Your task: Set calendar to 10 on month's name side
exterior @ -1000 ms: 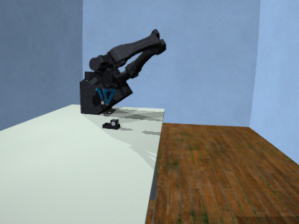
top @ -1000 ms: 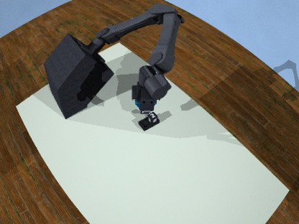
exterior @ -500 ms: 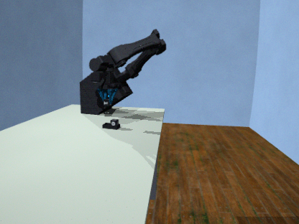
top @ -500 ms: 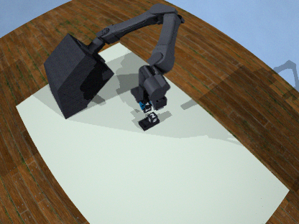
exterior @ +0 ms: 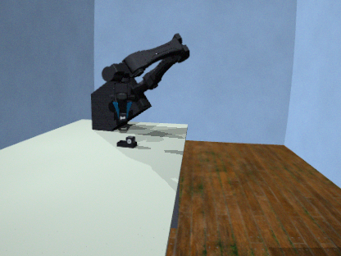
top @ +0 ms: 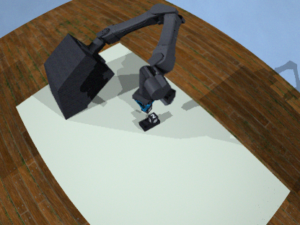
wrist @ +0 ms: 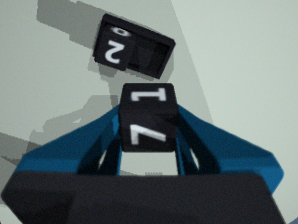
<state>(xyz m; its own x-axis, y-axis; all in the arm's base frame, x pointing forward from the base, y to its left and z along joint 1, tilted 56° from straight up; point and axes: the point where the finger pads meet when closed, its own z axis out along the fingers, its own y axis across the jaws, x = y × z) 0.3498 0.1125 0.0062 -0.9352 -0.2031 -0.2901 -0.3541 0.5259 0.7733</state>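
Now: hand 12 cm above the black tray and 2 cm to the right of it.
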